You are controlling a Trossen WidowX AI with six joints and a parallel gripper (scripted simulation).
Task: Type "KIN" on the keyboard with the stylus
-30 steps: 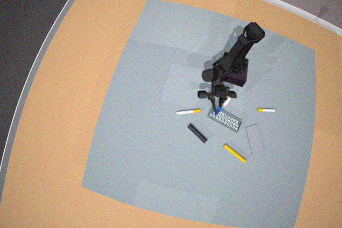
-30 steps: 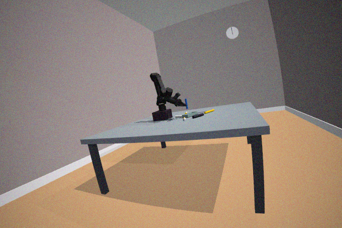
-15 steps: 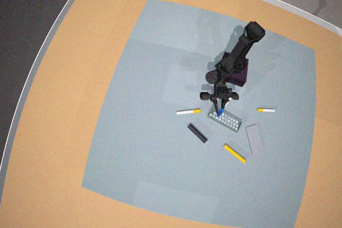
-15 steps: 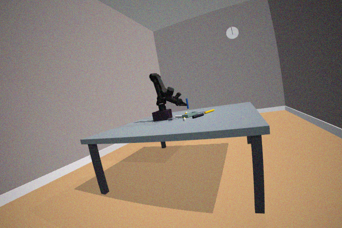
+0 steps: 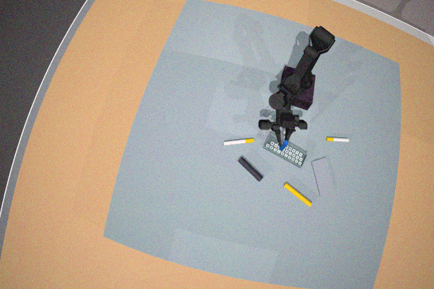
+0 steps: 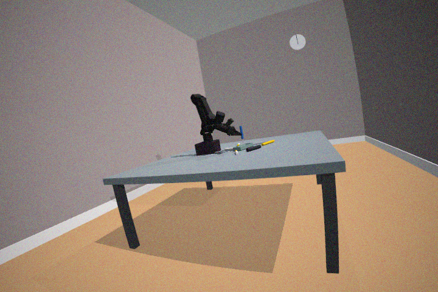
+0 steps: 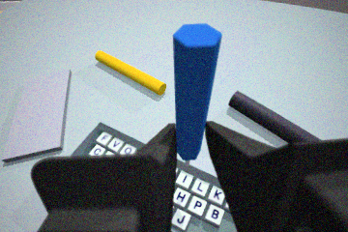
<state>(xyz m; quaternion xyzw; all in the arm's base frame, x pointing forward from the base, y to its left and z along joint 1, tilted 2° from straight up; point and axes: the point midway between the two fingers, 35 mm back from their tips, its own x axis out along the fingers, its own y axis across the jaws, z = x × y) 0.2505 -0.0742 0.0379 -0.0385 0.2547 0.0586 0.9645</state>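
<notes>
Right now the white cylinder is 12 cm behind my gripper tip, 10 cm below it and 5 cm to the left of it. The rest, counted from my gripper tip: dark rod: 11 cm to the right, 9 cm below, 8 cm ahead; blue stylus: 2 cm below; yellow rod: 17 cm ahead, 10 cm to the left, 10 cm below.
</notes>
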